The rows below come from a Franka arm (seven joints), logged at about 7 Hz.
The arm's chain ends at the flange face. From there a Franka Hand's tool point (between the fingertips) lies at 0.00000 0.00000 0.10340 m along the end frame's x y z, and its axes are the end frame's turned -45 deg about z.
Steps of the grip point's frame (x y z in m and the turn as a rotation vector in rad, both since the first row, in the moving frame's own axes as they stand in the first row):
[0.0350 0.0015 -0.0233 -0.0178 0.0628 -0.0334]
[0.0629 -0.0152 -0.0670 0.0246 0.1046 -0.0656]
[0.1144 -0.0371 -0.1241 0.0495 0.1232 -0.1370]
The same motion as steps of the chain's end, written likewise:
[0.0200 -0.0203 -0.0231 0.0318 0.0570 -0.0334]
[0.0282 -0.0456 -0.0664 0.0914 0.0566 -0.0656]
[0.0502 -0.0942 -0.1232 0.1221 0.0521 -0.1370]

